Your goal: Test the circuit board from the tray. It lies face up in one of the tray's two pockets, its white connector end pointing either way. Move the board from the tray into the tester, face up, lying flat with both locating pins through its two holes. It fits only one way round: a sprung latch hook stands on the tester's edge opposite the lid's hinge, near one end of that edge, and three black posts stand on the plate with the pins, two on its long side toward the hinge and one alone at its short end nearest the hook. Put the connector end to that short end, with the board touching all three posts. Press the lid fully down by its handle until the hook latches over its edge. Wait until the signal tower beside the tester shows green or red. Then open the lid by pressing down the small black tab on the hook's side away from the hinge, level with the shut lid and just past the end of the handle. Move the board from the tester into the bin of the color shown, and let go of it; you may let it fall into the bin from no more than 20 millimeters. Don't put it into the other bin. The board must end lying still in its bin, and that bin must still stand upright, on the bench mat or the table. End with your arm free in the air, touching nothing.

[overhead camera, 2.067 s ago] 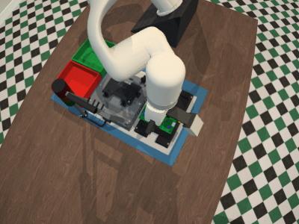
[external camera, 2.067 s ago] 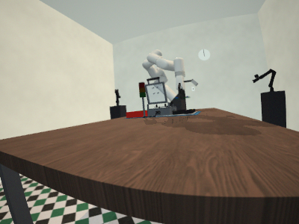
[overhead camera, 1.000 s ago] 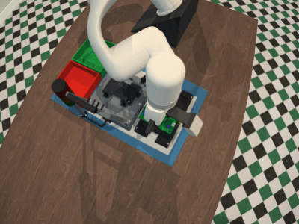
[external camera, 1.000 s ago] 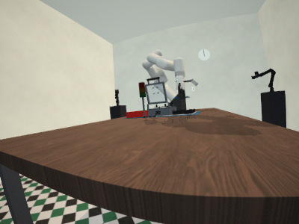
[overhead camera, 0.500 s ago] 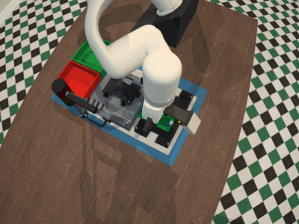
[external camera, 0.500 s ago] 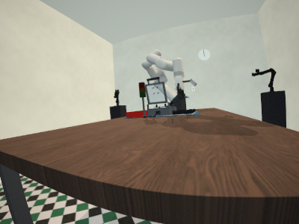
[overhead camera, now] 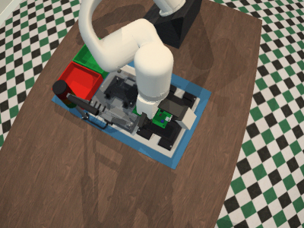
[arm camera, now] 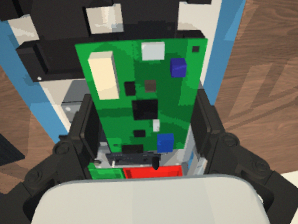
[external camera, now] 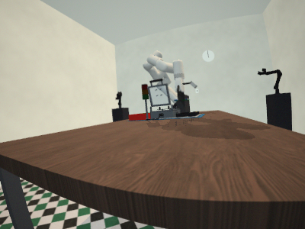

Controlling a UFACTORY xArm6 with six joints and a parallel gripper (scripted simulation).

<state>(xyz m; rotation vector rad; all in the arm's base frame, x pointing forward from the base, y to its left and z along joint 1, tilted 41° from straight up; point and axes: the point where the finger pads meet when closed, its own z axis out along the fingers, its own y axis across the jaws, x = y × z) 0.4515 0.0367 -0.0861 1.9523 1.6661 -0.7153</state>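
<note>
My gripper is now 12 cm to the left of the black nest, 6 cm above it and 4 cm past it. From my hand the other things lie so: green circuit board (right at my hand); clear lid (15 cm to the right, 7 cm ahead, 6 cm above); latch hook (10 cm behind, 6 cm to the right, 4 cm below).
</note>
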